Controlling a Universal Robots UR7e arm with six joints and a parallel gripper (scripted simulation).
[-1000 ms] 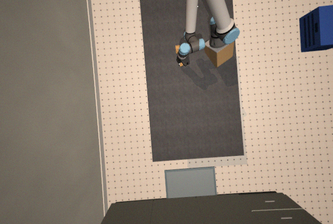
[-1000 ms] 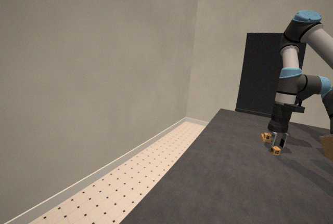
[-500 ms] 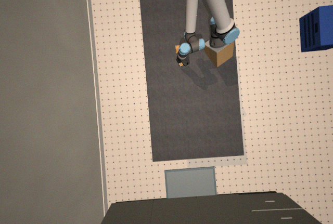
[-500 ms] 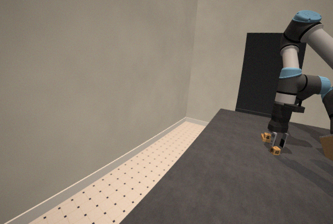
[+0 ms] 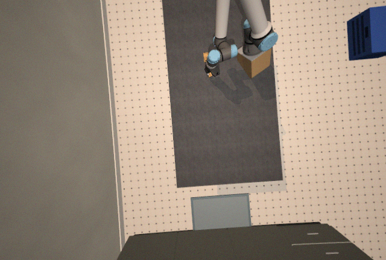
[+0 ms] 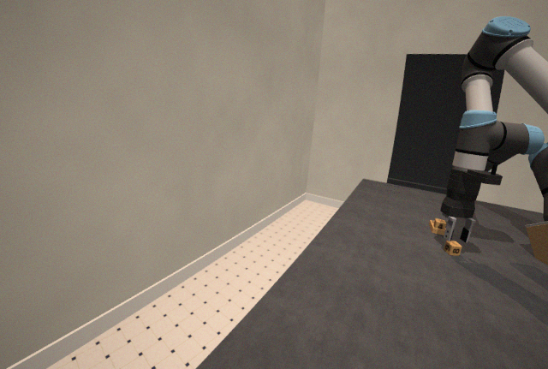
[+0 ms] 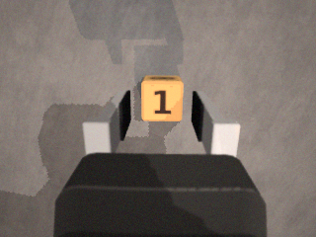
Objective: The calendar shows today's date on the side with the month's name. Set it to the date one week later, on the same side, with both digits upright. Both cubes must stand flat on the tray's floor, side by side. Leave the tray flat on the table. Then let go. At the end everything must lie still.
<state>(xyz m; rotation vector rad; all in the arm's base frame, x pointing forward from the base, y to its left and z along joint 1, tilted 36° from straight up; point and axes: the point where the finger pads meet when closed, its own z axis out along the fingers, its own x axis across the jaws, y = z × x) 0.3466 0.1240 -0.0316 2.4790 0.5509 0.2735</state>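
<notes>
The number cube lies 4 cm below my hand.
</notes>
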